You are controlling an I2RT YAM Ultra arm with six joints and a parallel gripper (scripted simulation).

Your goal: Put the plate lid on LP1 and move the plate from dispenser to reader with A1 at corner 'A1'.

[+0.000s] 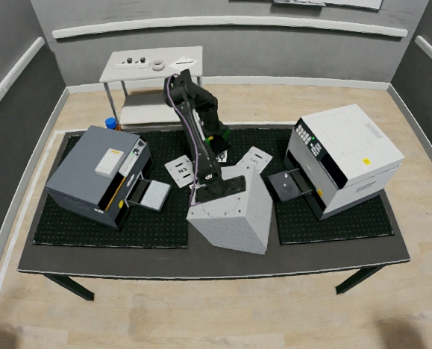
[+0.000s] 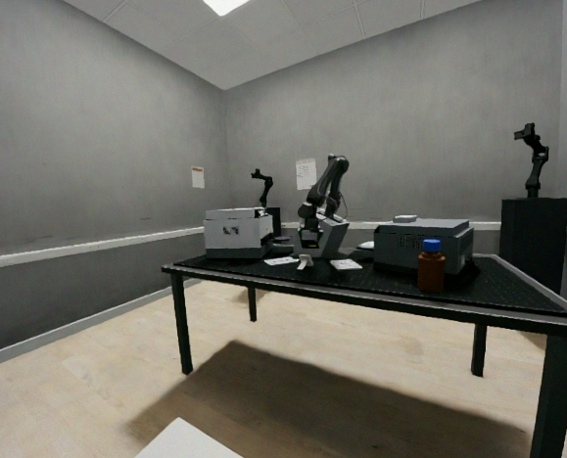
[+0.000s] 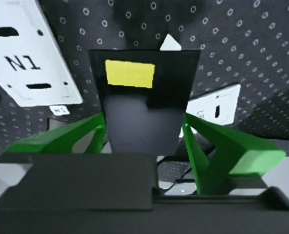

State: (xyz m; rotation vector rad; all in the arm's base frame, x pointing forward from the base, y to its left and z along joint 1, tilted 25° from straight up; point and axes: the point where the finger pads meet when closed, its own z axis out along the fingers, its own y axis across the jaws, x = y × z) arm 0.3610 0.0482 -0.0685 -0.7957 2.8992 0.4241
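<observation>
My gripper is now 19 cm to the left of the LP1 pad, 12 cm above it and 2 cm past it. The rest, counted from my hand: dark lid: right at my hand; then well plate: 27 cm to the left, 26 cm behind, 5 cm below; then capped brown bottle: 55 cm to the left, 12 cm ahead, 2 cm below.
</observation>
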